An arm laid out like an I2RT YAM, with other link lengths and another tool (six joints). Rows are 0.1 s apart.
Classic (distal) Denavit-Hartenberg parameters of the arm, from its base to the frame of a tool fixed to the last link. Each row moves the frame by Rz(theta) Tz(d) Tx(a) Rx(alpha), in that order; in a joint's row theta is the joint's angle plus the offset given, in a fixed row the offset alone. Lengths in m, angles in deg.
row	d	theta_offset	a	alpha
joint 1	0.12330	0.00	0.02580	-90.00
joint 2	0.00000	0.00	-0.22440	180.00
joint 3	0.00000	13.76	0.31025	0.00
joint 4	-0.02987	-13.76	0.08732	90.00
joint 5	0.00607	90.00	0.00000	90.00
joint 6	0.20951	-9.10	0.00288	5.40
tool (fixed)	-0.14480	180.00	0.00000	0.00
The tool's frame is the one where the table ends.
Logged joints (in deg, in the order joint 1, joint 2, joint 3, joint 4, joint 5, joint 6), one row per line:
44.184 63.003 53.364 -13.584 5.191 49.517
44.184 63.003 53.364 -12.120 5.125 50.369
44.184 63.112 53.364 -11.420 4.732 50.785
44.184 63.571 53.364 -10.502 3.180 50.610
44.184 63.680 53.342 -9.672 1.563 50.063
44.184 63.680 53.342 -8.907 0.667 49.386
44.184 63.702 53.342 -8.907 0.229 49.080
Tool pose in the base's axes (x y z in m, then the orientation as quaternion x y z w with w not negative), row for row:
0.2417 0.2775 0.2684 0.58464 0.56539 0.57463 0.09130
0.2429 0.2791 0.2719 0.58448 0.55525 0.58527 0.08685
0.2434 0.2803 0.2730 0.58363 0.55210 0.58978 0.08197
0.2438 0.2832 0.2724 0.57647 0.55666 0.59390 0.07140
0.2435 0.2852 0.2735 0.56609 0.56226 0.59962 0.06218
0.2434 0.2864 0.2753 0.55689 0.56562 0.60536 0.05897
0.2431 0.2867 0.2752 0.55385 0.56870 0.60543 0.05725
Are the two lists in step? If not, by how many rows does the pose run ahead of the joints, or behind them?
They are in step.
